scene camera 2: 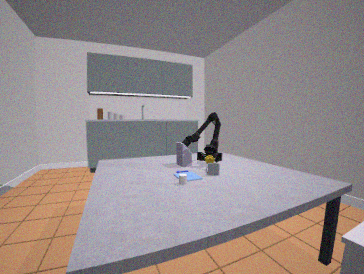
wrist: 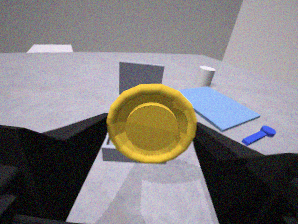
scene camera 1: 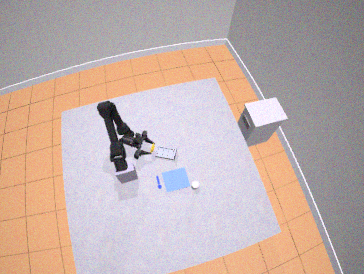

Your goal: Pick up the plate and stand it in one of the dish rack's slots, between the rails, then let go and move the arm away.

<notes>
My gripper holds a yellow plate. Also in view: a grey dish rack.
</notes>
